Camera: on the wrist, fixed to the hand. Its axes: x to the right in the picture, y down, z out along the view.
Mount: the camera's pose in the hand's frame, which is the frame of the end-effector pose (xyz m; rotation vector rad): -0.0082 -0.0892 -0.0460 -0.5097 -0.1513 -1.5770
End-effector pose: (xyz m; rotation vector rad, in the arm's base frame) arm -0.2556 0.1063 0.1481 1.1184 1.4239 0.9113
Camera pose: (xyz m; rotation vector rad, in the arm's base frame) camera -0.3148 0.0762 0.0724 -0.4263 1.3180 -0.0219
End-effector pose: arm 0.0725 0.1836 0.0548 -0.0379 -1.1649 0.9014
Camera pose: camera 0.1612 0.1384 0.0697 0.4822 -1.1215 -0.7904
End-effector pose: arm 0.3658 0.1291 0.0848 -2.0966 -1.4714 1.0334
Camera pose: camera 0.3414 0.1603 0.1774 -0.4334 -2.7414 0.1324
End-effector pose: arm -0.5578 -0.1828 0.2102 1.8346 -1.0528 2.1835
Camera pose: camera -0.5501 -0.0869 0.2400 1.5559 0.0535 0.7465
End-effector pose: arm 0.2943 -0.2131 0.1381 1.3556 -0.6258 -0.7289
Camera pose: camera 0.3152 -0.1834 0.0442 1.1064 0.6826 -2.0619
